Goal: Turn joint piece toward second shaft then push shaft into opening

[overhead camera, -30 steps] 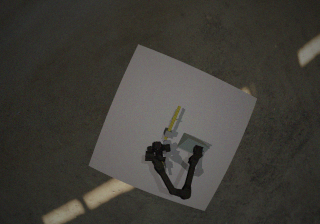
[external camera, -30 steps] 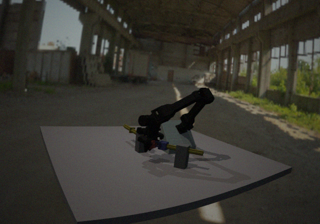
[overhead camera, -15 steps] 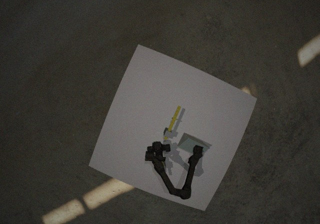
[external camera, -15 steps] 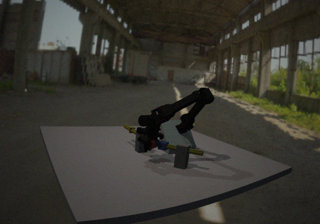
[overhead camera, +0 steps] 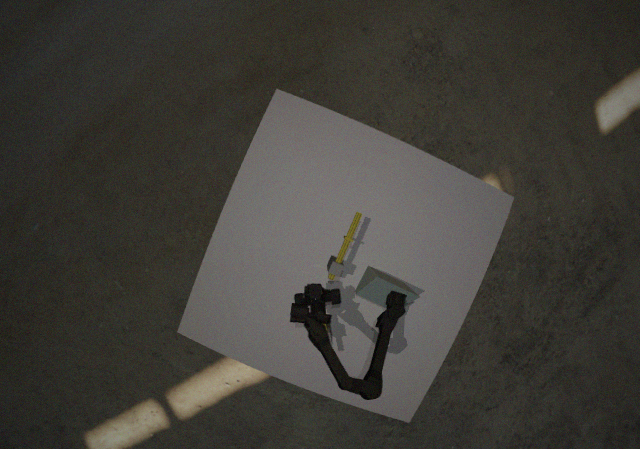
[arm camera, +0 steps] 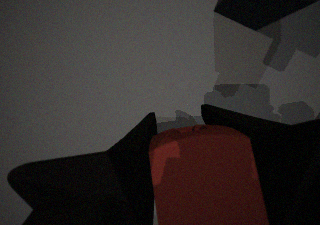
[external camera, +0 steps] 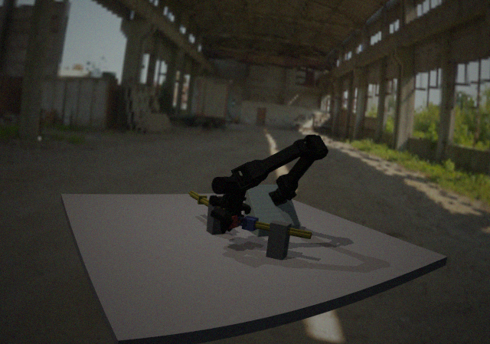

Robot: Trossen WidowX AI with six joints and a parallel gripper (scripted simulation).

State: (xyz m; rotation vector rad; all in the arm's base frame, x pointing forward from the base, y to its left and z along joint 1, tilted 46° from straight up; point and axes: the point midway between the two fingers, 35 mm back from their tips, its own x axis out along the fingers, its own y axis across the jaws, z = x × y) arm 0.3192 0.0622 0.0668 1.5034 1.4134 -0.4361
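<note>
Now: the red joint piece 4 cm above my gripper tip, 2 cm to the left of it and 1 cm behind it.
</note>
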